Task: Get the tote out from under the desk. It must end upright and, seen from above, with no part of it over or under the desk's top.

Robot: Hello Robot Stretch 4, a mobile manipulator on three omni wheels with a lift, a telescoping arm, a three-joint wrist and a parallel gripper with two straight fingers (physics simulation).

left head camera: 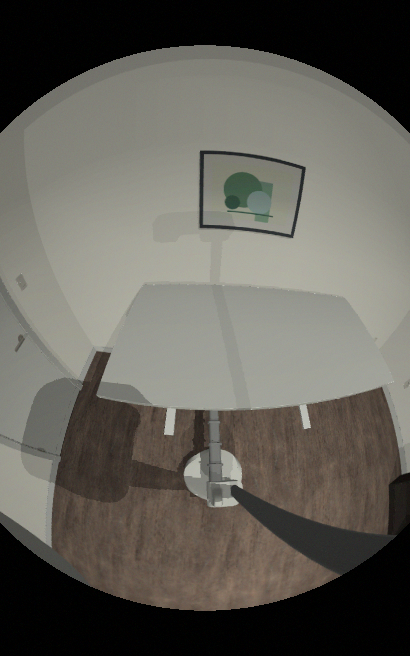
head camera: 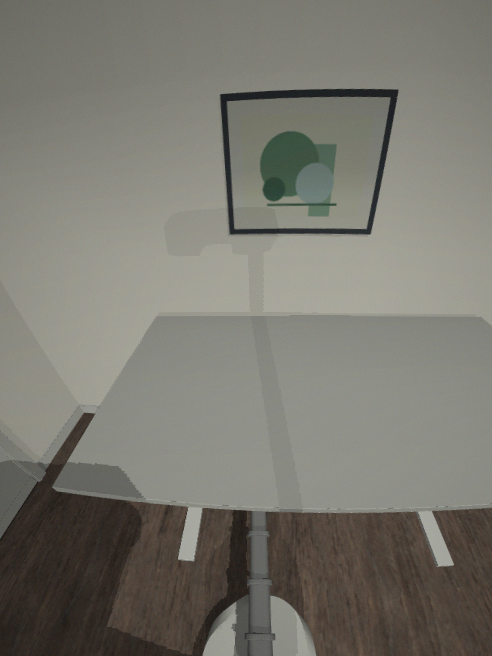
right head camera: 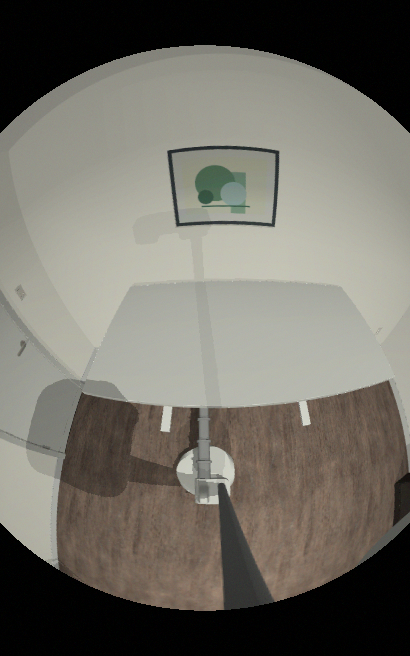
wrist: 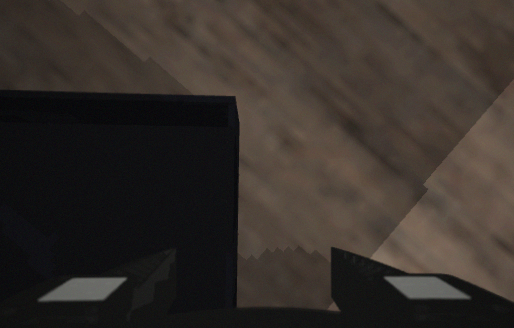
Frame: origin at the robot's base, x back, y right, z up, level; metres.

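Seen in the pictures: gripper, fingertip midpoint: [wrist: 253, 271].
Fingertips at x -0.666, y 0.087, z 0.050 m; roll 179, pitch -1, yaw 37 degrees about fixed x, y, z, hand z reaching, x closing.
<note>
A point is followed by its place in that frame.
The tote [wrist: 125, 190] {x -0.762, y 0.060, z -0.024 m} is a dark, open-topped box at the left of the wrist view. Its right wall runs up and down between my two fingertips, and its far wall runs across. It looks upright on the floor. My gripper [wrist: 253, 271] {x -0.666, y 0.087, z 0.050 m} is open; its left finger is over the tote's inside and its right finger is over floor outside the wall. The white desk top [head camera: 338, 413] {x -0.521, y 0.233, z 0.923 m} [left head camera: 280, 345] {x -0.556, y 0.286, z 0.923 m} [right head camera: 280, 340] {x -0.548, y 0.379, z 0.923 m} hides the gripper and the tote from the head views. My arm [head camera: 259, 561] {x -0.272, y 0.002, z 0.388 m} [left head camera: 214, 432] {x -0.287, y 0.003, z 0.389 m} [right head camera: 204, 430] {x -0.280, y 0.008, z 0.388 m} reaches under the desk's front edge.
Two white desk feet [head camera: 190, 535] [head camera: 435, 537] stick out on the floor left and right of the arm. A wall with a framed picture [head camera: 304, 233] {x -1.076, y 0.198, z 1.277 m} stands behind the desk. A dark brown object [left head camera: 400, 505] [right head camera: 402, 500] shows at the right edge of both side head views.
</note>
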